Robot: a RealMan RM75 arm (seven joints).
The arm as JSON. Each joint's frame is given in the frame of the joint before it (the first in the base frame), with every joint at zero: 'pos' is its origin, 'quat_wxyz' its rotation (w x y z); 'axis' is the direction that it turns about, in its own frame. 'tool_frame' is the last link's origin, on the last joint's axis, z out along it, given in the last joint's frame.
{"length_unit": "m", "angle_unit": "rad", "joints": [
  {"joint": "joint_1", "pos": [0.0, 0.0, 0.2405], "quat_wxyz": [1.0, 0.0, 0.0, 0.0], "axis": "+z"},
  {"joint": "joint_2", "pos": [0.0, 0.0, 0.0], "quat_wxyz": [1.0, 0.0, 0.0, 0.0], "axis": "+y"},
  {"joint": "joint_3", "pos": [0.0, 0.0, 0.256], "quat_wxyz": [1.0, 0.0, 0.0, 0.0], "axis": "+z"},
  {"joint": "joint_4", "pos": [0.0, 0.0, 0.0], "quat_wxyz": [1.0, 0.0, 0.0, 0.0], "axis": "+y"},
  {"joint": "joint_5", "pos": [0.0, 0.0, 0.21], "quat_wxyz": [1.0, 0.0, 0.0, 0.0], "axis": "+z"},
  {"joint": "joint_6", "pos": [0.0, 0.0, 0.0], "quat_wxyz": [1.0, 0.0, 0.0, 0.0], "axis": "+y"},
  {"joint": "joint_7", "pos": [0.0, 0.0, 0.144], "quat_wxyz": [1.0, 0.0, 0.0, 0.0], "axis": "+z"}
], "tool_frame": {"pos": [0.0, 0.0, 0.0], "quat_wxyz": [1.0, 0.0, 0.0, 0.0]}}
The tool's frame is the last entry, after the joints.
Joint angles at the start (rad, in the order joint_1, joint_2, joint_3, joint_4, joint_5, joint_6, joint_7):
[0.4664 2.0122 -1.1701 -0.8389 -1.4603 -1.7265 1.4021]
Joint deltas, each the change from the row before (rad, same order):
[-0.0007 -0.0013 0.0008 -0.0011 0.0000 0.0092 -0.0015]
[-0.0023 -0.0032 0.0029 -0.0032 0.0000 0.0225 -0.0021]
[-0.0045 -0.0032 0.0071 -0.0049 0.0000 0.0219 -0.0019]
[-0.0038 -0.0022 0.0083 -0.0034 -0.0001 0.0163 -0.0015]
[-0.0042 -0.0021 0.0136 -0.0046 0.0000 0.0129 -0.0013]
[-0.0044 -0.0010 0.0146 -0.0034 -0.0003 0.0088 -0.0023]
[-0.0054 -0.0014 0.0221 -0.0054 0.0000 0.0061 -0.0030]
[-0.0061 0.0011 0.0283 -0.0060 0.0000 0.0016 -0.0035]
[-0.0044 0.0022 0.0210 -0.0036 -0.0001 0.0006 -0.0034]
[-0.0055 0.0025 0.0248 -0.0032 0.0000 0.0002 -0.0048]
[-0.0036 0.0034 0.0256 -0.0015 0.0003 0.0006 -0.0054]
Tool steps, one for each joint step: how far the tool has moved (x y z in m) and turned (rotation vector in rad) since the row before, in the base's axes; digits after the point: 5 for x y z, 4 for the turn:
[0.00067 0.00140 0.00047 0.0094 -0.0037 -0.0049]
[0.00182 0.00342 0.00144 0.0229 -0.0086 -0.0137]
[0.00247 0.00339 0.00249 0.0267 -0.0070 -0.0160]
[0.00218 0.00267 0.00240 0.0221 -0.0040 -0.0138]
[0.00225 0.00264 0.00361 0.0245 -0.0010 -0.0135]
[0.00226 0.00190 0.00339 0.0218 0.0011 -0.0117]
[0.00265 0.00205 0.00527 0.0278 0.0039 -0.0120]
[0.00257 0.00149 0.00581 0.0294 0.0091 -0.0115]
[0.00183 0.00078 0.00380 0.0209 0.0078 -0.0082]
[0.00251 0.00065 0.00443 0.0244 0.0092 -0.0101]
[0.00215 0.00089 0.00414 0.0246 0.0106 -0.0098]

